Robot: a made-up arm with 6 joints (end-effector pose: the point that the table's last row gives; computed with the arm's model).
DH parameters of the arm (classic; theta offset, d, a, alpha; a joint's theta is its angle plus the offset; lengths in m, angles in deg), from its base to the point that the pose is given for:
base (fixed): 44.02 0 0.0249 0
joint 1: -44.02 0.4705 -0.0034 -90
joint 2: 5.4 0 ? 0
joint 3: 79.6 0.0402 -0.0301 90
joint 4: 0 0.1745 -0.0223 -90
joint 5: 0 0.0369 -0.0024 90
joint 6: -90 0.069 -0.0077 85
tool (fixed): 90 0.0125 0 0
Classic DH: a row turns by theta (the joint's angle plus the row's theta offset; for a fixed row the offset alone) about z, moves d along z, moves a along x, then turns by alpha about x.
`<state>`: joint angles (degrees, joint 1 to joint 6).
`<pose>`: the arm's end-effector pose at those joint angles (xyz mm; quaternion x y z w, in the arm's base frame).
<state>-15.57 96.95 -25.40 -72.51 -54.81 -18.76</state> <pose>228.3 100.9 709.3 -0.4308 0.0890 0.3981 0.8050</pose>
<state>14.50 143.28 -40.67 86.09 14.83 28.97</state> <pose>402.0 139.4 442.1 0.5562 0.5610 -0.5269 0.3134</pose>
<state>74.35 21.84 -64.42 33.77 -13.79 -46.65</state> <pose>-118.1 -252.2 911.2 0.2159 -0.3930 0.4406 0.7777</pose>
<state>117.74 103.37 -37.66 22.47 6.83 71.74</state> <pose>-176.9 269.4 698.7 -0.0262 0.7576 0.2754 0.5912</pose>
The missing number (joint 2, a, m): -0.4332
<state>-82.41 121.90 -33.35 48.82 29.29 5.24</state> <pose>131.2 -320.5 580.6 0.8078 0.3158 -0.4533 0.2055</pose>
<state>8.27 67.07 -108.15 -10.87 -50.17 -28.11</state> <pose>-56.6 112.0 1106.7 -0.1947 -0.7080 -0.1401 0.6643</pose>
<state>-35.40 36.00 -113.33 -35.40 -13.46 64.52</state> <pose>-214.6 298.4 1001.6 -0.0874 -0.6643 0.0122 0.7423</pose>
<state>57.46 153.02 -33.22 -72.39 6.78 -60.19</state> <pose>110.9 294.9 414.0 0.6465 -0.0753 -0.7249 0.2258</pose>
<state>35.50 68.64 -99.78 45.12 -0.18 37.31</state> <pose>17.4 62.7 1098.3 0.6496 -0.0057 0.4412 0.6192</pose>
